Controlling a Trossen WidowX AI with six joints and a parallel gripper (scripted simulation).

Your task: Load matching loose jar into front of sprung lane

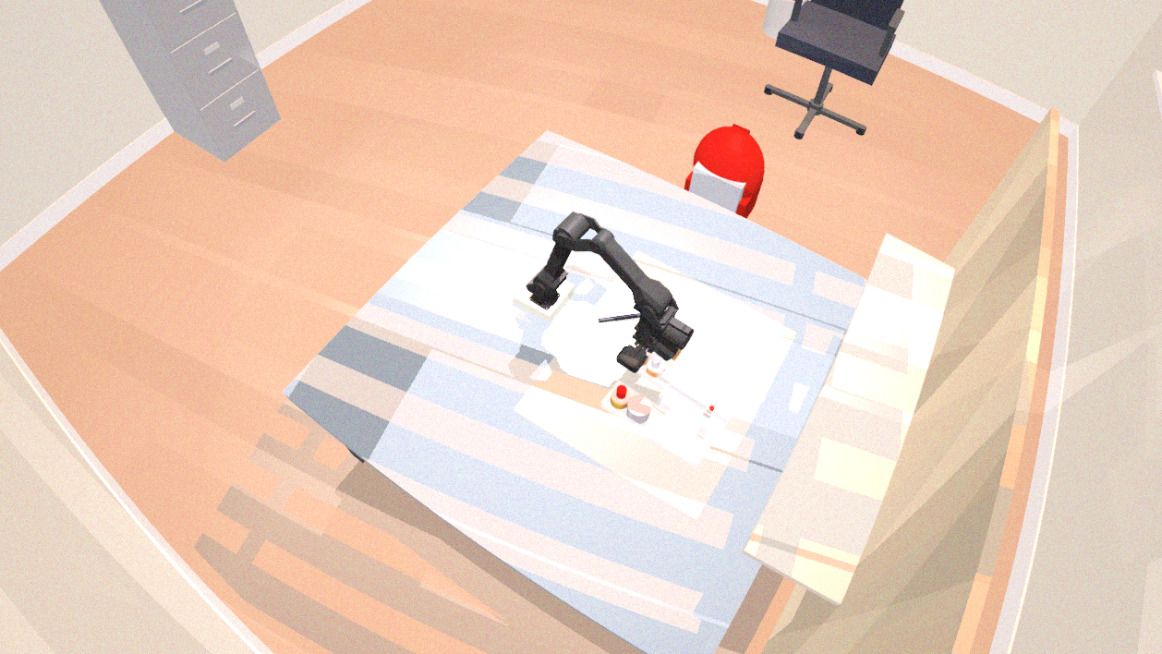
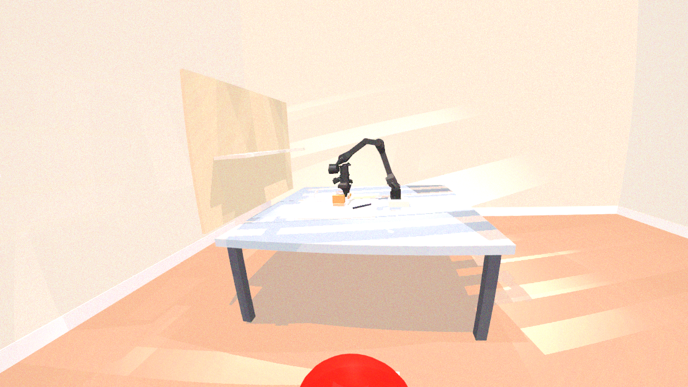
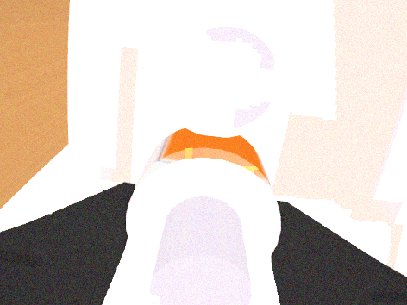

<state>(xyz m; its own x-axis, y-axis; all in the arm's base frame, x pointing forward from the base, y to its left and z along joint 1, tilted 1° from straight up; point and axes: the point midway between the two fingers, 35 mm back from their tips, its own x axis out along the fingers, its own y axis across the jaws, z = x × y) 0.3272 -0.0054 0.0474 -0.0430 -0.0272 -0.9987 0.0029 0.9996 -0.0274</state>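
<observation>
My gripper tip is 30 mm short of the orange box, 80 mm to the right of it and 10 mm above it. Round my gripper tip: red mark: 230 mm ahead, 40 mm to the right, 20 mm above; white pusher lane: 170 mm ahead, 20 mm to the right, 30 mm below; thin black rod: 120 mm behind, 100 mm to the left, 40 mm below.
</observation>
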